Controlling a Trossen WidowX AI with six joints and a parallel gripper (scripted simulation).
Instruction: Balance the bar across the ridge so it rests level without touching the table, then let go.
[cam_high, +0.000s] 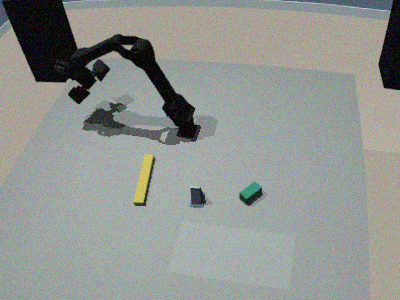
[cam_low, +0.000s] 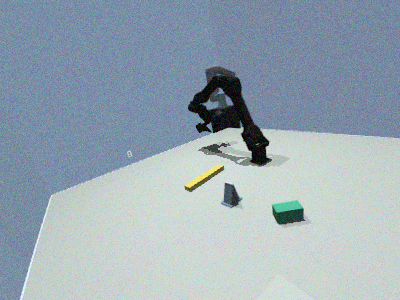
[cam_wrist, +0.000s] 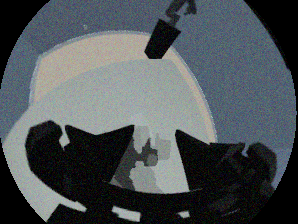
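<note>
Now: gripper tip 36 cm short of the yellow bar, 33 cm to the right of it and 8 cm above it. The rest, counted from my gripper tip: green block 37 cm ahead, 68 cm to the left, 8 cm below.
</note>
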